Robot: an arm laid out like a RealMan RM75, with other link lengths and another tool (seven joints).
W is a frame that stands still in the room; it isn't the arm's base.
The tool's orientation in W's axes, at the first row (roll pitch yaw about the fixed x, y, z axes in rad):
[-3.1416 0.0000 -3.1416]
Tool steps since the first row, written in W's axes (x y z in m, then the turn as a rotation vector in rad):
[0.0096 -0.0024 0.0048 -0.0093 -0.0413 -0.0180]
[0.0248 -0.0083 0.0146 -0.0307 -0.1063 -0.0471]
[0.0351 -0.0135 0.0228 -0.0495 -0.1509 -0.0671]
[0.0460 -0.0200 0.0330 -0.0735 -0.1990 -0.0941]
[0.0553 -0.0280 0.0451 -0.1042 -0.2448 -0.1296]
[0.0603 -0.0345 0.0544 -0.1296 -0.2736 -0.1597]
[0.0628 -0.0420 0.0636 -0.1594 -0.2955 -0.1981]
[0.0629 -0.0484 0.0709 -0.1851 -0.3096 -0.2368]
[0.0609 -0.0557 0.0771 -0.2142 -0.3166 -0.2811]
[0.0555 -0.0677 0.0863 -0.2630 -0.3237 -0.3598]
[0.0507 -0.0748 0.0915 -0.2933 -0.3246 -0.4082]
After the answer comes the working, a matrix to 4 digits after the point.
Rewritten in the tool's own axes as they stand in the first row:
[-0.0096 -0.0024 -0.0048 0.0093 -0.0413 0.0180]
[-0.0248 -0.0083 -0.0146 0.0307 -0.1063 0.0471]
[-0.0351 -0.0135 -0.0228 0.0495 -0.1509 0.0671]
[-0.0460 -0.0200 -0.0330 0.0735 -0.1990 0.0941]
[-0.0553 -0.0280 -0.0451 0.1042 -0.2448 0.1296]
[-0.0603 -0.0345 -0.0544 0.1296 -0.2736 0.1597]
[-0.0628 -0.0420 -0.0636 0.1594 -0.2955 0.1981]
[-0.0629 -0.0484 -0.0709 0.1851 -0.3096 0.2368]
[-0.0609 -0.0557 -0.0771 0.2142 -0.3166 0.2811]
[-0.0555 -0.0677 -0.0863 0.2630 -0.3237 0.3598]
[-0.0507 -0.0748 -0.0915 0.2933 -0.3246 0.4082]

The tool's axes in the first row as the columns of a matrix, in W's axes (rounded; the answer above uses it unrounded):
[-1.0000 0.0000 0.0000]
[0.0000 1.0000 0.0000]
[0.0000 0.0000 -1.0000]

